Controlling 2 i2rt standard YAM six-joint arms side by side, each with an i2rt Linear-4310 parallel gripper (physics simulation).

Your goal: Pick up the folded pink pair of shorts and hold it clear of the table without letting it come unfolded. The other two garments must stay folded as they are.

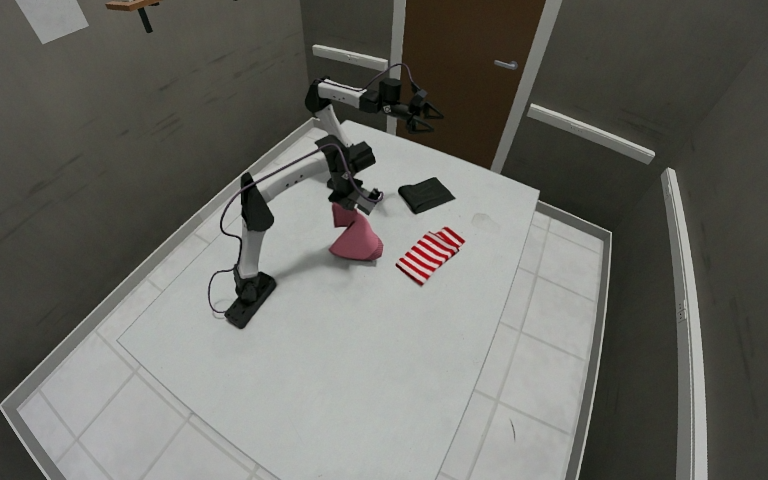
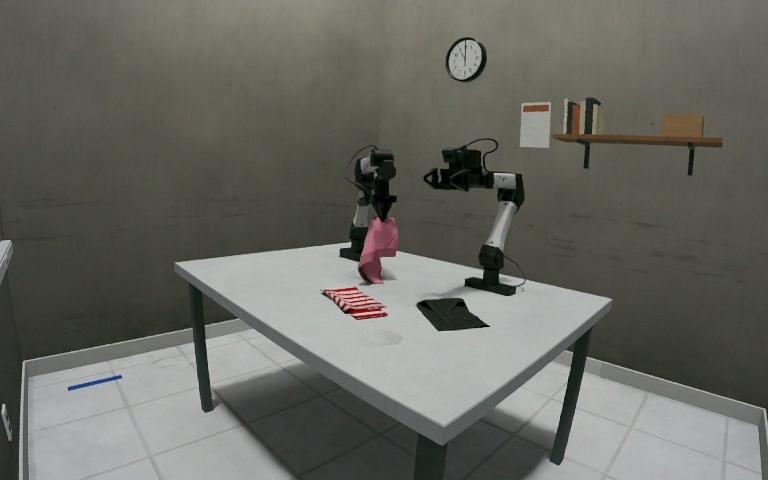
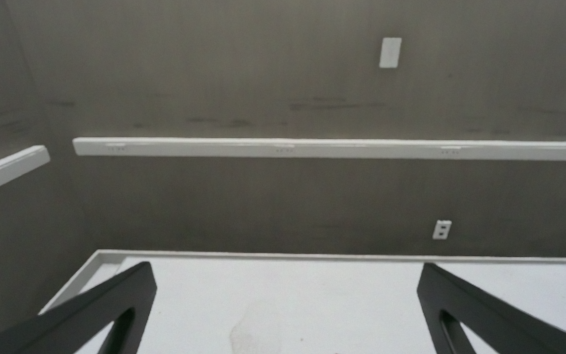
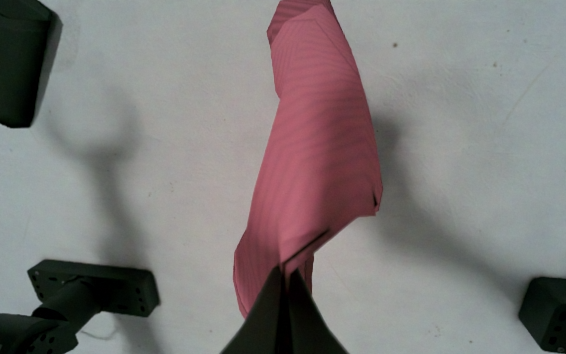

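My right gripper (image 1: pixel 346 207) (image 2: pixel 383 219) (image 4: pixel 285 280) points down, shut on an edge of the pink shorts (image 1: pixel 357 240) (image 2: pixel 380 243) (image 4: pixel 320 135). The shorts hang bent and drooping, with a flap to one side. Their lower end is at or very near the table; I cannot tell if it touches, nor whether every fold holds. My left gripper (image 1: pixel 437 123) (image 2: pixel 438 181) (image 3: pixel 286 275) is open and empty, high above the table. The red-and-white striped garment (image 1: pixel 430 254) (image 2: pixel 355 302) and the dark garment (image 1: pixel 425 195) (image 2: pixel 450 314) (image 4: pixel 22 65) lie folded flat on the table.
The white table (image 1: pixel 317 396) (image 2: pixel 498 345) carries both arms. The right arm's base (image 1: pixel 249 300) (image 4: pixel 545 315) and the left arm's base (image 2: pixel 489 284) (image 4: pixel 95 287) stand along one side. A wall shelf (image 2: pixel 634 140) is behind, off the table.
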